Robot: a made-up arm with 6 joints. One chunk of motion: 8 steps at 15 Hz.
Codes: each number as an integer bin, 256 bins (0 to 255) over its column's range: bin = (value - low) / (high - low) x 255, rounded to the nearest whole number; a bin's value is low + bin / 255 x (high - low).
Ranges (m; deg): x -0.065..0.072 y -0.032..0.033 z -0.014..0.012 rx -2.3..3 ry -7..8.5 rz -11.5..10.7
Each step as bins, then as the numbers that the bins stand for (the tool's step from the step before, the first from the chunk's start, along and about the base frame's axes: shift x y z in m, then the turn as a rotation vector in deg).
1 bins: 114 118 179 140 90 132
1 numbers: -0.00375 -0.00192 0.00425 0.610 -1.529 -0.008
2 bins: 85 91 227 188 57 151
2 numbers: -0.01933 -0.00880 0.00915 1.607 -3.535 1.646
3 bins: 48 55 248 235 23 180
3 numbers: -0.03921 -0.01798 0.01129 2.584 -5.602 4.171
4 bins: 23 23 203 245 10 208
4 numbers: -0.05264 -0.02614 0.00670 2.792 -6.392 6.608
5 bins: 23 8 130 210 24 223
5 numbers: -0.05264 -0.02996 -0.00075 2.065 -5.541 7.914
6 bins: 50 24 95 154 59 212
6 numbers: -0.03814 -0.02588 -0.00431 0.901 -3.414 6.956
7 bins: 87 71 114 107 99 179
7 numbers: -0.01826 -0.01390 -0.00238 -0.076 -0.982 4.084
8 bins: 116 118 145 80 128 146
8 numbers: -0.00268 -0.00192 0.00078 -0.637 0.780 1.211
